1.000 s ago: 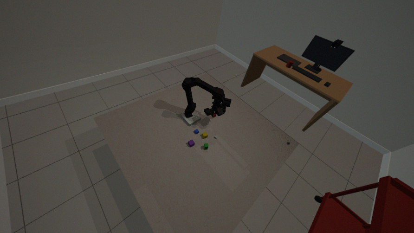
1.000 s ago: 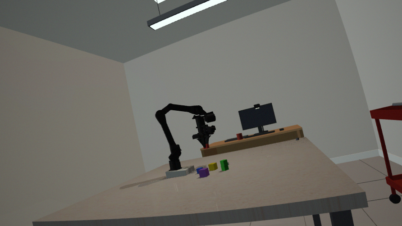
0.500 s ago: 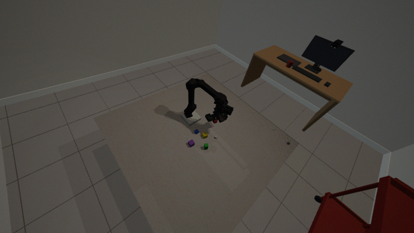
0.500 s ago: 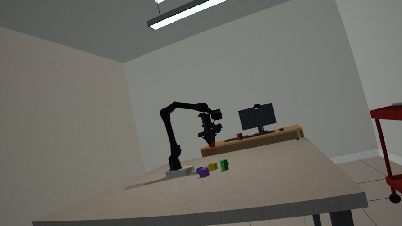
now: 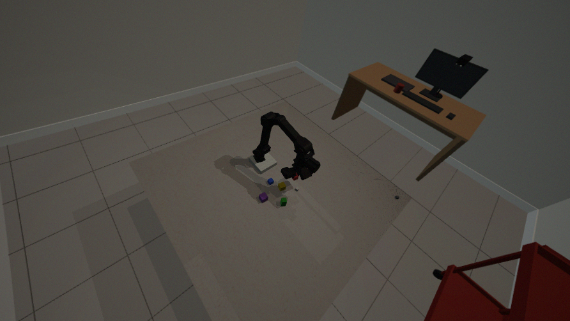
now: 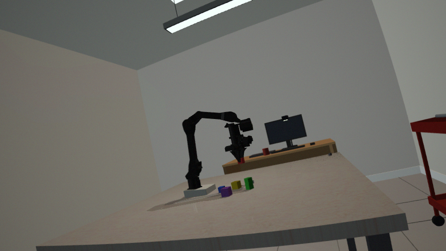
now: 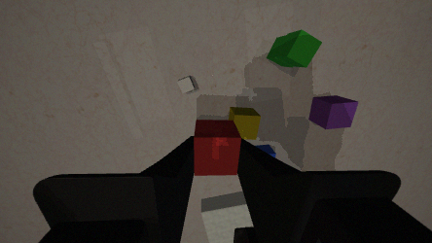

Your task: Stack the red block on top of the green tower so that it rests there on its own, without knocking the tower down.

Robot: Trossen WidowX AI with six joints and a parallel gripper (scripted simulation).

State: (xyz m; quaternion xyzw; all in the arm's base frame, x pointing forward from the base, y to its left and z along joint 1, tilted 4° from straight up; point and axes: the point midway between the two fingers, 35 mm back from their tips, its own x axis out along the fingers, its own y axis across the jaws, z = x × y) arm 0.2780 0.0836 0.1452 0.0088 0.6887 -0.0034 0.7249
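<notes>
The yellow block is 11 cm below my gripper tip, 5 cm to the right of it and 3 cm behind it. Also, from my gripper tip: small white cube: 12 cm below, 3 cm to the left, 2 cm ahead; blue block: 12 cm below, 10 cm to the right, 10 cm behind; red block: 1 cm above.
</notes>
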